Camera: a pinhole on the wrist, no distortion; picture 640 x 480 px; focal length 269.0 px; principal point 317.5 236.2 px. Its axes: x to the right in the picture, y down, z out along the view. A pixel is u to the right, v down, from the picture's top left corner.
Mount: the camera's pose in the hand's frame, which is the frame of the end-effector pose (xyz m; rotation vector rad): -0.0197 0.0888 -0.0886 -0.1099 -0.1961 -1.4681
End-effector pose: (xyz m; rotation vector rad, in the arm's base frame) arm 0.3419 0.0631 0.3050 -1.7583 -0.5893 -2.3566
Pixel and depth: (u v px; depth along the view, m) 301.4 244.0 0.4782
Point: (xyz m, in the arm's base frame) 0.7587 0.0127 0.4044
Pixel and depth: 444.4 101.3 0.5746
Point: 0.8647 0.3126 0.1059
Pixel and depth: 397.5 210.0 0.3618
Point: 0.6335 0.1209 0.3198
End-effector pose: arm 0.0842 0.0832 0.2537 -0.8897 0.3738 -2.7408
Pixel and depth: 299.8 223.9 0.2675
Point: 0.2480 -0.0770 0.3101
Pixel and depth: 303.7 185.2 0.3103
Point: 0.3108 -0.0709 0.3145
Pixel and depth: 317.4 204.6 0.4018
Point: 0.3617 -0.0919 0.3902
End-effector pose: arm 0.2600 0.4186 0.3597 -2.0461 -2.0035 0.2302
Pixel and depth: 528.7 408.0 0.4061
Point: 0.0413 0.6900 0.0470
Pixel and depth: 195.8 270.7 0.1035
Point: 0.4069 0.4002 0.3080
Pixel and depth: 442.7 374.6 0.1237
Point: 0.3075 0.4624 0.2993
